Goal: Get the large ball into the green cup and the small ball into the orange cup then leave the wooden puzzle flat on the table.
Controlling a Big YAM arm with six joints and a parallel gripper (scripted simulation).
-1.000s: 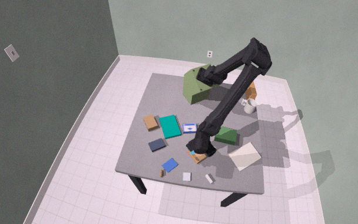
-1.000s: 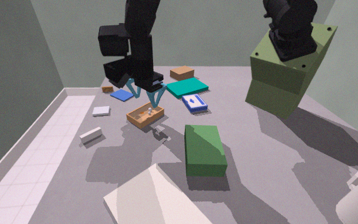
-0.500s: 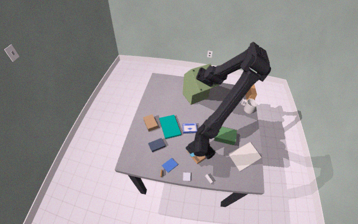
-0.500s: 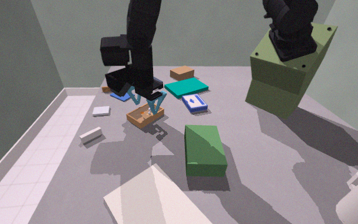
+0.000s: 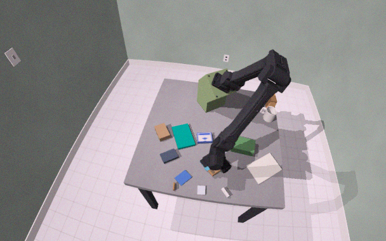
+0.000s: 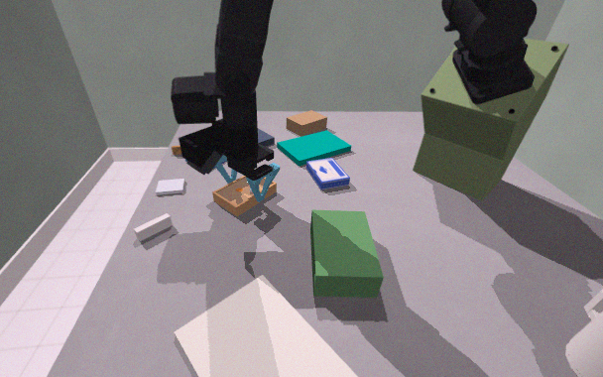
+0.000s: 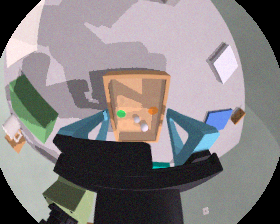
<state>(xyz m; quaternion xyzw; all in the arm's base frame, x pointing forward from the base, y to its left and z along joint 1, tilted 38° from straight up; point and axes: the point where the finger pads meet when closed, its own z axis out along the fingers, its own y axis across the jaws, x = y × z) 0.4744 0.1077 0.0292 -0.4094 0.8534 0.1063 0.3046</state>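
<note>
My hand is 1 cm above the wooden puzzle. Also, from my hand: teal slab 12 cm behind, 23 cm to the right, 1 cm below; then green block 19 cm behind, 14 cm to the left, 1 cm above; then blue tile 13 cm ahead, 12 cm to the right, 2 cm below.
</note>
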